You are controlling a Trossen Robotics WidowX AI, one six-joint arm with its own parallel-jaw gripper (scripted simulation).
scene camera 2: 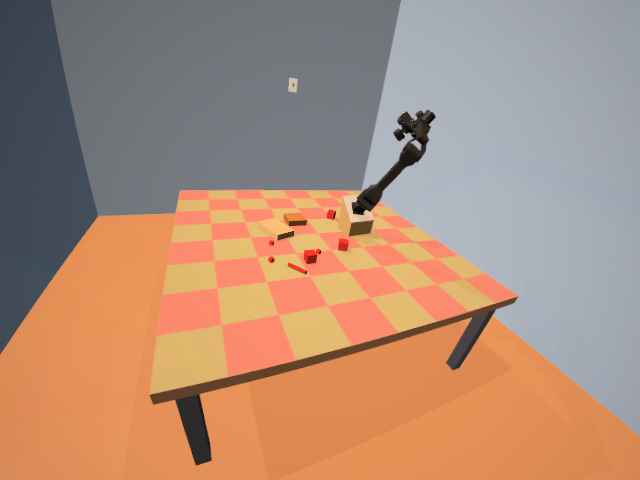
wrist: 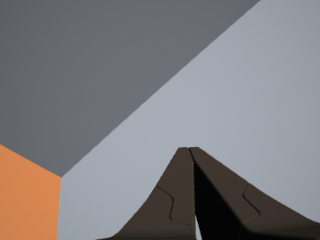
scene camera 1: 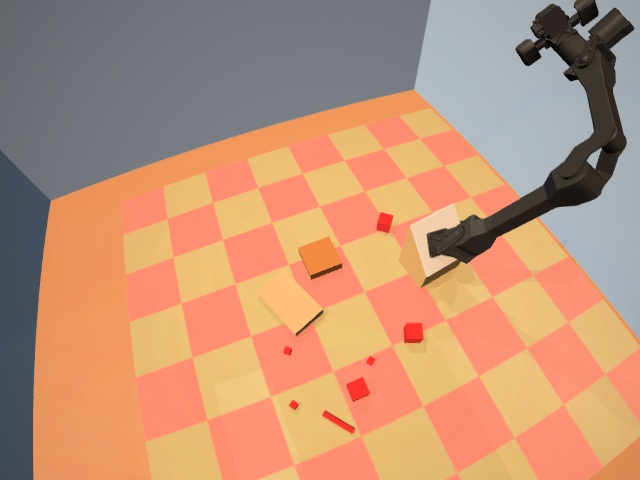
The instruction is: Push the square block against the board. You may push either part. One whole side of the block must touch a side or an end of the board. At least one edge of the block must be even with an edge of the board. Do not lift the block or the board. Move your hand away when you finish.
My gripper (scene camera 1: 538, 15) is shut, holding nothing. I also see a board (scene camera 1: 287, 299) and a square block (scene camera 1: 320, 257).
My gripper is seen too in the wrist view (wrist: 187, 156). The wrist view does not show the board: it is out of frame. The wrist view does not show the square block: it is out of frame.
